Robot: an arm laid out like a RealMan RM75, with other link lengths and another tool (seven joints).
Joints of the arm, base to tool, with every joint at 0 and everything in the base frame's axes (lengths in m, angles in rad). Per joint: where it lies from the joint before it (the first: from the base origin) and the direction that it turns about. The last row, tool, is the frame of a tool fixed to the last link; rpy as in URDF.
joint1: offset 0 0 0.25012 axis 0 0 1
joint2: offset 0 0 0 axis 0 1 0
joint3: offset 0 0 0.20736 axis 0 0 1
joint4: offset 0 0 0 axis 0 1 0
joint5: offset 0 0 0.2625 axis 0 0 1
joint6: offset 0 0 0 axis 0 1 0
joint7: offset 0 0 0.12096 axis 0 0 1
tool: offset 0.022 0.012 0.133 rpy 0.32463 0 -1.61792
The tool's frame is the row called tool.
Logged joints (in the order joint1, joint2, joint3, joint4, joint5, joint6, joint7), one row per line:
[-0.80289 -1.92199 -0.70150 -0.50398 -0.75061 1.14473 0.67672]
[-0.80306 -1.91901 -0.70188 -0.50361 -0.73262 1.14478 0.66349]
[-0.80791 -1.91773 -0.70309 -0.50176 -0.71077 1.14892 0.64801]
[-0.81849 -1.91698 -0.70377 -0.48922 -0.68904 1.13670 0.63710]
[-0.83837 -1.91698 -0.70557 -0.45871 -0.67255 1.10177 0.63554]
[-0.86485 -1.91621 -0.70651 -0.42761 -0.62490 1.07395 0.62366]
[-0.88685 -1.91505 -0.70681 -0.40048 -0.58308 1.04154 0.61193]
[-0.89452 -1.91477 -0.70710 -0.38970 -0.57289 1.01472 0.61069]
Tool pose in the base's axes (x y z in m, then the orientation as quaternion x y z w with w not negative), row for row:
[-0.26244 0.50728 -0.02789 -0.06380 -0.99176 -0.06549 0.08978]
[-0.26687 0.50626 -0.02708 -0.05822 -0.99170 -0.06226 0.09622]
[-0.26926 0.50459 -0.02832 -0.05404 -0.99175 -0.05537 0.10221]
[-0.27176 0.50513 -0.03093 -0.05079 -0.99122 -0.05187 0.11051]
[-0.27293 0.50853 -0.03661 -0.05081 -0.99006 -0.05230 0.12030]
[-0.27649 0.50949 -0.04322 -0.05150 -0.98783 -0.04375 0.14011]
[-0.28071 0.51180 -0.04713 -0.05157 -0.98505 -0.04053 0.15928]
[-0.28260 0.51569 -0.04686 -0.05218 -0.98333 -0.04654 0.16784]
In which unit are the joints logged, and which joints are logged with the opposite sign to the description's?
The joints are logged in radians. Opposite sign: joint3, joint4, joint6.
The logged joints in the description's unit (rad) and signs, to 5 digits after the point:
[-0.80289 -1.92199 0.70150 0.50398 -0.75061 -1.14473 0.67672]
[-0.80306 -1.91901 0.70188 0.50361 -0.73262 -1.14478 0.66349]
[-0.80791 -1.91773 0.70309 0.50176 -0.71077 -1.14892 0.64801]
[-0.81849 -1.91698 0.70377 0.48922 -0.68904 -1.13670 0.63710]
[-0.83837 -1.91698 0.70557 0.45871 -0.67255 -1.10177 0.63554]
[-0.86485 -1.91621 0.70651 0.42761 -0.62490 -1.07395 0.62366]
[-0.88685 -1.91505 0.70681 0.40048 -0.58308 -1.04154 0.61193]
[-0.89452 -1.91477 0.70710 0.38970 -0.57289 -1.01472 0.61069]

